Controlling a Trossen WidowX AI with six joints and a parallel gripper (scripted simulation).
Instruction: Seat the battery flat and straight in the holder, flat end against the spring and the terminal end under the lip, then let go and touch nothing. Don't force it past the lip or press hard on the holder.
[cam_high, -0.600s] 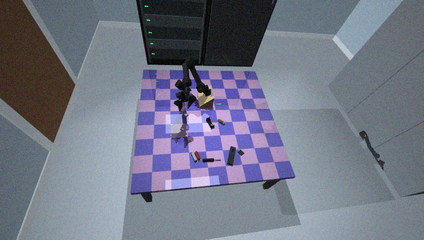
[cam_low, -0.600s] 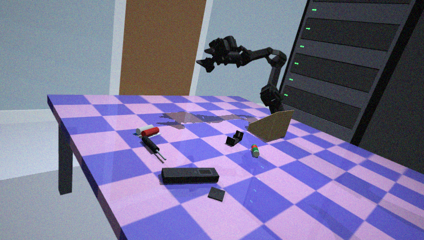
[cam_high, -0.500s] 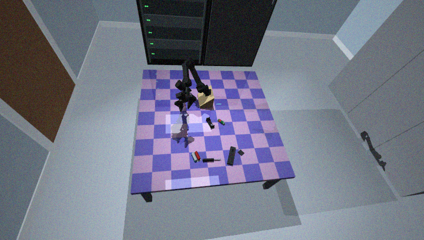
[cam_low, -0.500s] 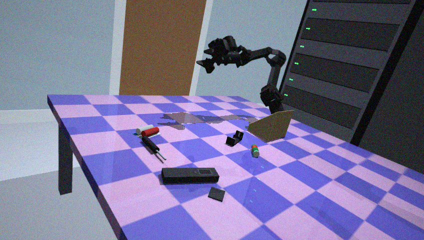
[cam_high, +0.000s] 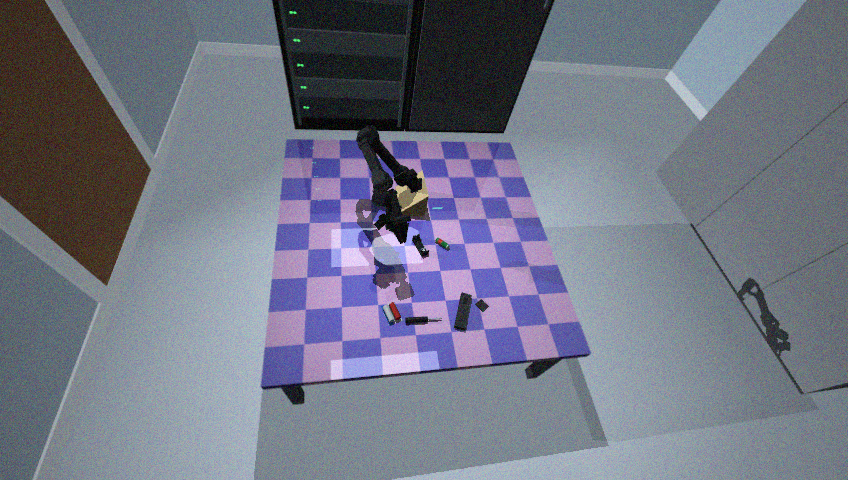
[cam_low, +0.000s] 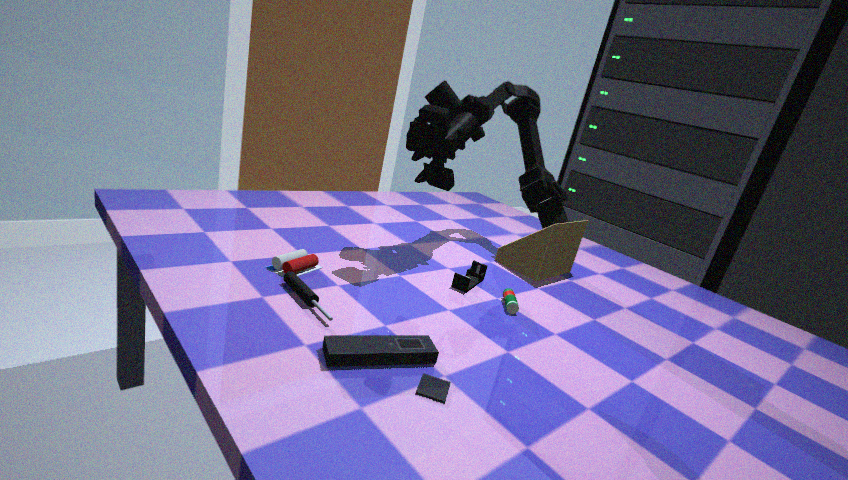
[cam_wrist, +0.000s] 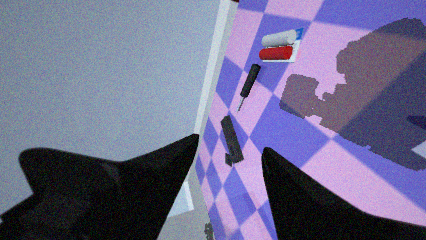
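The battery lies 20 cm to the left of my gripper tip, 20 cm below it and 15 cm behind it. Round my gripper tip: black square: 36 cm to the left, 21 cm below, 16 cm ahead; then black remote: 27 cm to the left, 20 cm below, 20 cm ahead; then screwdriver: 24 cm ahead, 20 cm below, 11 cm to the left.
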